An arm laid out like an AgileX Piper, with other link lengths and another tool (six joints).
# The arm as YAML. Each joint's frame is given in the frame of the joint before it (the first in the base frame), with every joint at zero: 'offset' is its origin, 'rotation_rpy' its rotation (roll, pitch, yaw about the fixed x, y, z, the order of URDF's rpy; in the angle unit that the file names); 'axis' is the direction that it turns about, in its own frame. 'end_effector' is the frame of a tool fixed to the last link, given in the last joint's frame.
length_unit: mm
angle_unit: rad
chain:
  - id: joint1
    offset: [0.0, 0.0, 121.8]
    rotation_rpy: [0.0, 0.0, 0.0]
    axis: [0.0, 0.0, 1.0]
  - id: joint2
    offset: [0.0, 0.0, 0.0]
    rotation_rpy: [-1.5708, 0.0, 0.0]
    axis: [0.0, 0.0, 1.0]
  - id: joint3
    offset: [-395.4, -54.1, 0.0]
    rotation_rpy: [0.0, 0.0, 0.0]
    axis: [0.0, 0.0, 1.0]
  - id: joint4
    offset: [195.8, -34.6, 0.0]
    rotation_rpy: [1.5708, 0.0, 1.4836]
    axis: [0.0, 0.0, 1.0]
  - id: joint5
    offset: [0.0, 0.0, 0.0]
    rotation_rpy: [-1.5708, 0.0, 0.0]
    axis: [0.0, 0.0, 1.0]
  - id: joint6
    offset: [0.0, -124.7, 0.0]
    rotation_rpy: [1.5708, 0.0, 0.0]
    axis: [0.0, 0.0, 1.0]
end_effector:
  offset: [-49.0, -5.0, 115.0]
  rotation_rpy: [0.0, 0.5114, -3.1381]
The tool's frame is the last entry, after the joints.
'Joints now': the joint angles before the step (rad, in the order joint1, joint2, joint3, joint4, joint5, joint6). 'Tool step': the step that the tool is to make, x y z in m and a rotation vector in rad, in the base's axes. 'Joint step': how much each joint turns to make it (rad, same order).
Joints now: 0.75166, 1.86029, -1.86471, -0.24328, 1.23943, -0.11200
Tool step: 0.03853, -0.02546, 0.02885, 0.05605, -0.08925, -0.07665
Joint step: -0.08314, -0.00008, -0.06230, -0.01564, -0.04256, 0.00252
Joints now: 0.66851, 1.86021, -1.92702, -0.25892, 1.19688, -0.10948
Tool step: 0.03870, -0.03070, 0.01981, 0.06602, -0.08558, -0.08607
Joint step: -0.09330, 0.00119, -0.00985, -0.00384, -0.09763, 0.02125
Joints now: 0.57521, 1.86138, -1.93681, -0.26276, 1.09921, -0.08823
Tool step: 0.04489, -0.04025, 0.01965, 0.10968, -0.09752, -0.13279
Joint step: -0.10755, 0.01282, -0.00040, -0.00043, -0.13797, 0.08232
